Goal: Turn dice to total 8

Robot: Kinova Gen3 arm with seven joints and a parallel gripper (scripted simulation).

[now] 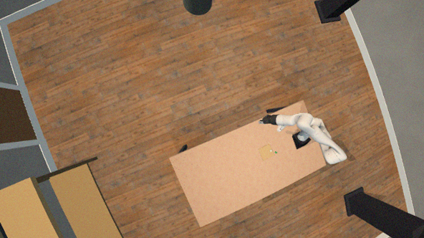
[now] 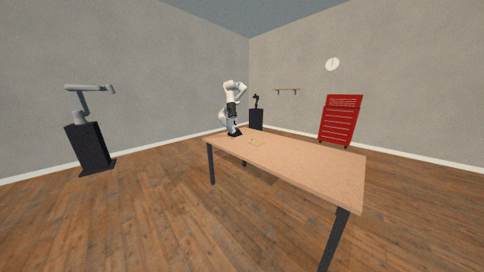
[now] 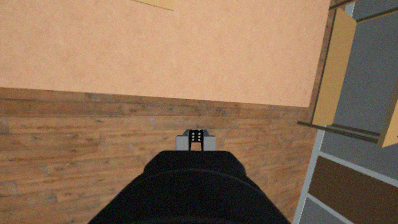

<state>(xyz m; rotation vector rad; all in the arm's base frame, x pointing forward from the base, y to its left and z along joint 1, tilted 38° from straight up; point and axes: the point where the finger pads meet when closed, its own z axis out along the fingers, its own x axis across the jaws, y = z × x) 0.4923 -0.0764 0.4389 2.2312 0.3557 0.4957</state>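
The green die lies 410 mm to the left of my hand, 320 mm below it and 210 mm behind it. Round my hand: black die (10 mm below, 10 mm ahead); tan mat (380 mm to the left, 320 mm below, 110 mm behind); white die (370 mm to the left, 310 mm below, 160 mm behind).
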